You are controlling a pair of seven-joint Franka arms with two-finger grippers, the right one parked.
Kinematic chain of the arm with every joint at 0, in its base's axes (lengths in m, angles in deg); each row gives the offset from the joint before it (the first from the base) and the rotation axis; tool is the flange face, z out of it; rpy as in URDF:
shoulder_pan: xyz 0 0 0.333 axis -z
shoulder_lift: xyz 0 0 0 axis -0.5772 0.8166 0
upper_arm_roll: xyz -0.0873 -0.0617 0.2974 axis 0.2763 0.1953 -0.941
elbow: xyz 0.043 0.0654 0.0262 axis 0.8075 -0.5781 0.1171
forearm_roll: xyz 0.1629 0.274 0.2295 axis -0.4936 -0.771 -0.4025
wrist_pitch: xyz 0 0 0 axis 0.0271 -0.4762 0.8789
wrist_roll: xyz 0.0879 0.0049 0 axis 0.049 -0.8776 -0.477
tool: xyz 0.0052 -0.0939 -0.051 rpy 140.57 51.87 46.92
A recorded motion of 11 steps. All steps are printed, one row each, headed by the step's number.
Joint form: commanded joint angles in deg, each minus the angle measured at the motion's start. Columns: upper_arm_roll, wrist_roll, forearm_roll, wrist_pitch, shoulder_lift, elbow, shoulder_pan.
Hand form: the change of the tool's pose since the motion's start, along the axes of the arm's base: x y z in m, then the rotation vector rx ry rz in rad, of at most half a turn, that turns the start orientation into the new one. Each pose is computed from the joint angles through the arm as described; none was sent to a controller.
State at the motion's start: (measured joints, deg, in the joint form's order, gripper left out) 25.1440 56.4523 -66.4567 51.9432 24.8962 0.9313 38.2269
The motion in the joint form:
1: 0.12 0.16 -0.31 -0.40 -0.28 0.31 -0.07
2: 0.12 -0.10 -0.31 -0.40 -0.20 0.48 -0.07
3: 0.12 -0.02 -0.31 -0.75 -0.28 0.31 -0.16
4: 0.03 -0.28 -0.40 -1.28 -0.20 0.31 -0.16
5: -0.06 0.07 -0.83 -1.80 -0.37 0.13 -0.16
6: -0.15 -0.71 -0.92 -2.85 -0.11 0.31 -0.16
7: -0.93 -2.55 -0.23 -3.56 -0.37 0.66 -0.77
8: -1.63 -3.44 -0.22 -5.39 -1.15 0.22 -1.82
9: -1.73 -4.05 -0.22 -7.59 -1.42 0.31 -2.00
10: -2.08 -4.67 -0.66 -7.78 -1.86 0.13 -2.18
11: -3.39 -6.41 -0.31 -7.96 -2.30 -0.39 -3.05
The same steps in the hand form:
1: -0.0020 0.0004 0.0047 0.0049 -0.0040 -0.0035
2: -0.0016 0.0003 0.0053 0.0049 -0.0056 0.0010
3: -0.0026 0.0013 0.0042 0.0060 0.0020 0.0012
4: -0.0031 0.0025 0.0027 0.0094 0.0123 0.0073
5: -0.0048 0.0044 0.0023 0.0179 0.0205 0.0030
6: -0.0055 0.0056 -0.0003 0.0232 0.0397 0.0182
7: -0.0067 0.0177 0.0041 0.0158 0.0429 0.0738
8: -0.0130 0.0349 0.0059 0.0218 0.0686 0.1196
9: -0.0188 0.0379 0.0065 0.0277 0.1004 0.1348
10: -0.0211 0.0438 0.0091 0.0368 0.0980 0.1557
11: -0.0231 0.0635 0.0090 0.0350 0.1036 0.2231

